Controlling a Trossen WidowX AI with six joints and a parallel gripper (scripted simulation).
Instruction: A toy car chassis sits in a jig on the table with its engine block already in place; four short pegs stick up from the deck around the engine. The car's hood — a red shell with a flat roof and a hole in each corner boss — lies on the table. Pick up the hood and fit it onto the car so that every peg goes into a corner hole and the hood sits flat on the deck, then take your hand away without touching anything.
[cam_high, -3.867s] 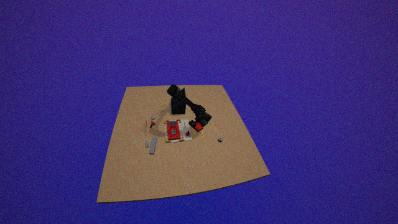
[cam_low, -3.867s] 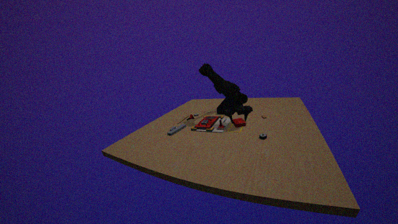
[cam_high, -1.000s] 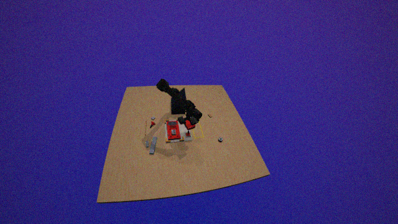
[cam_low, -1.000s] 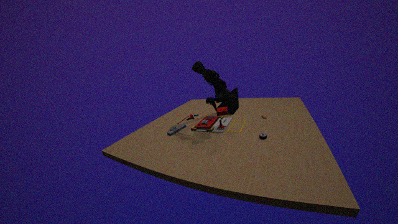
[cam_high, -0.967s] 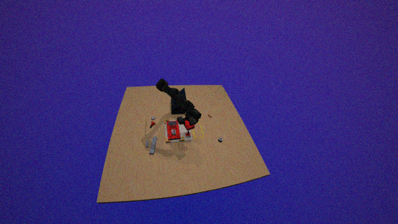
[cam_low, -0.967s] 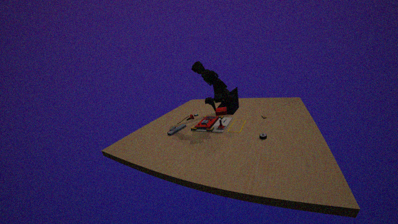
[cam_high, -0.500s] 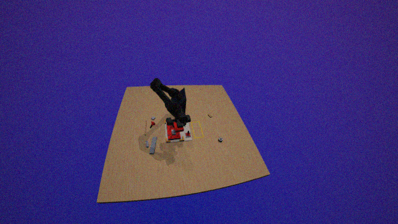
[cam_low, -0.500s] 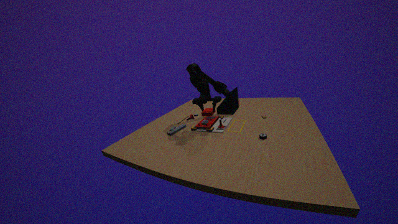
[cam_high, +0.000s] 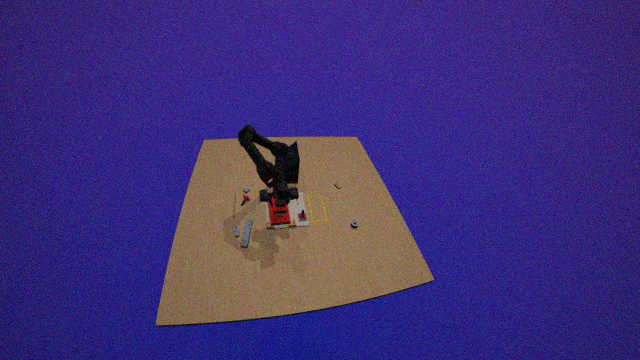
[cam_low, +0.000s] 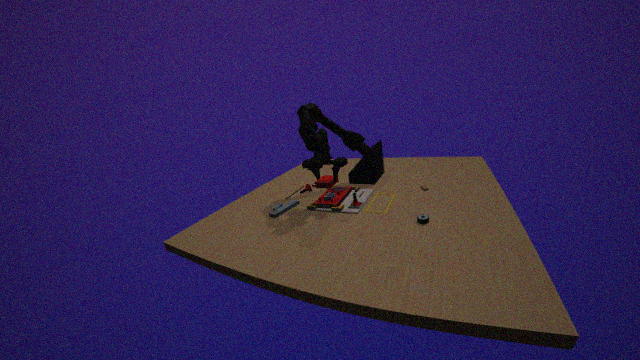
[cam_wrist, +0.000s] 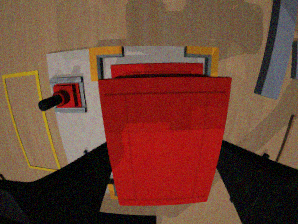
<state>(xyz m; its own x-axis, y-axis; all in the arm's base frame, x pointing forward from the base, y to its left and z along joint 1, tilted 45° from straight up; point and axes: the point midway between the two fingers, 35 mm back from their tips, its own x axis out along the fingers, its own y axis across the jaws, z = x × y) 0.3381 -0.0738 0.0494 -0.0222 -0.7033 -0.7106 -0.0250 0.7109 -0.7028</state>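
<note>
The white jig lies 90 mm below my gripper tip, 40 mm behind it and 30 mm to the left of it. Round my gripper tip: grey bar 180 mm to the right, 100 mm ahead, 90 mm below; red hood 10 mm above; thin rod 250 mm to the right, 100 mm below, 100 mm behind.
</note>
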